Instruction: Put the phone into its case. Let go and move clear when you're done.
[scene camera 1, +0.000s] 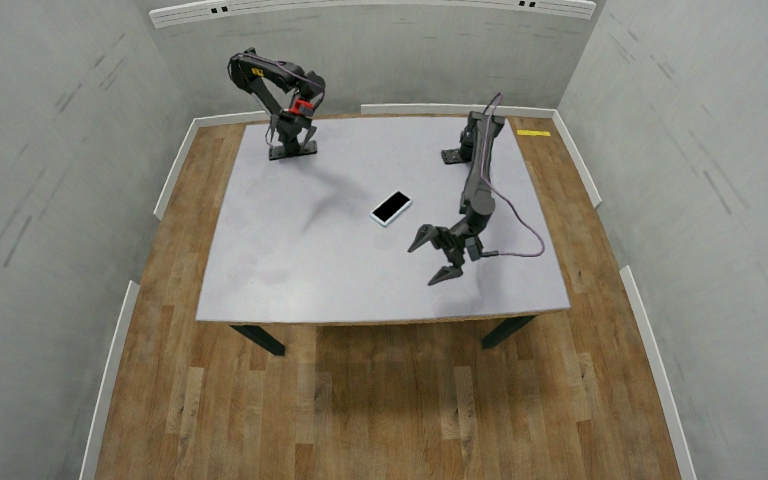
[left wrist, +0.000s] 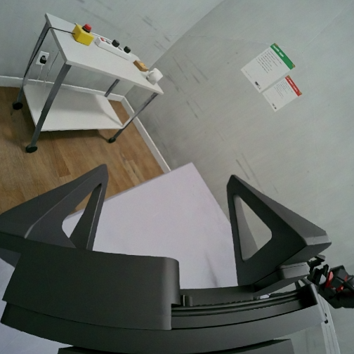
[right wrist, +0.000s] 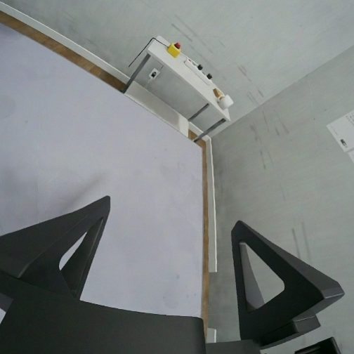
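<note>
The phone lies flat, black screen up, near the middle of the table. A pale blue-white rim surrounds it and looks like the case; the phone appears to sit inside it, though the edges are too small to tell how deep. My left gripper is open and empty, raised above the table, below and to the right of the phone in the scene view. My right gripper is open and empty, folded back near its own base, well away from the phone. The phone does not show in either wrist view.
The pale table carries both arm bases at its back edge. A white cart stands beyond the table, with a yellow box bearing a red button on top. A purple cable loops beside the left arm.
</note>
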